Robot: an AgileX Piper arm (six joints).
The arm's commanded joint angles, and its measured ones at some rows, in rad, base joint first. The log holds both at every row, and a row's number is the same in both.
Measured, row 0:
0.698 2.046 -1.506 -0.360 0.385 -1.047
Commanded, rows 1 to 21:
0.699 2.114 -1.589 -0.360 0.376 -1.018
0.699 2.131 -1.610 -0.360 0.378 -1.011
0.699 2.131 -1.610 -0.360 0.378 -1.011
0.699 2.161 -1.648 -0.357 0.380 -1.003
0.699 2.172 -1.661 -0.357 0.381 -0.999
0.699 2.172 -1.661 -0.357 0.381 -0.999
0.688 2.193 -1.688 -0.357 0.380 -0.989
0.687 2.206 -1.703 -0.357 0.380 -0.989
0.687 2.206 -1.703 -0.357 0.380 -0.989
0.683 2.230 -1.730 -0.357 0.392 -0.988
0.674 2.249 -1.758 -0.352 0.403 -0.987
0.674 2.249 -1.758 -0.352 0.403 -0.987
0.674 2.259 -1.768 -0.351 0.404 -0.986
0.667 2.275 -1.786 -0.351 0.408 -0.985
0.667 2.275 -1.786 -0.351 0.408 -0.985
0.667 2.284 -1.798 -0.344 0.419 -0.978
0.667 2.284 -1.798 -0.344 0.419 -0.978
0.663 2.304 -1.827 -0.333 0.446 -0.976
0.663 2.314 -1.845 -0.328 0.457 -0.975
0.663 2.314 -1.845 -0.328 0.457 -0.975
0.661 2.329 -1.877 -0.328 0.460 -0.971
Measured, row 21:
0.668 2.312 -1.834 -0.335 0.441 -0.990
